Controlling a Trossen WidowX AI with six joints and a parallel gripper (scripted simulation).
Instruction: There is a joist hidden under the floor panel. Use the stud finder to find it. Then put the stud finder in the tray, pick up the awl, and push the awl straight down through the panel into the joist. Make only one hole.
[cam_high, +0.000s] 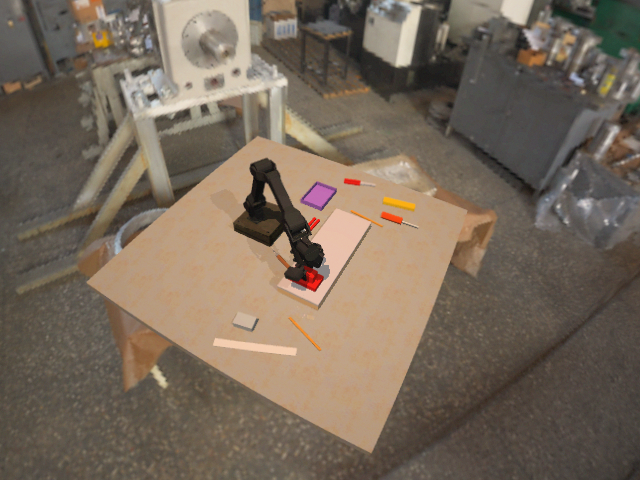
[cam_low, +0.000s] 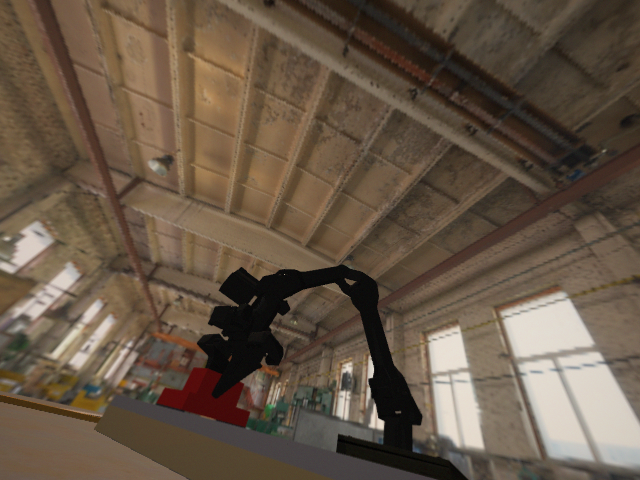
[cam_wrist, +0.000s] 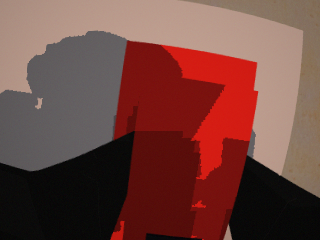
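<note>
My gripper tip is now 4 cm past the indicator window, 1 cm to the left of it and 3 cm below it. The rest, counted from my gripper tip: awl: 19 cm behind, 4 cm to the left, 6 cm below; then grey block: 7 cm behind, 28 cm to the right, 5 cm below; then stud finder: 3 cm behind, 2 cm above.
</note>
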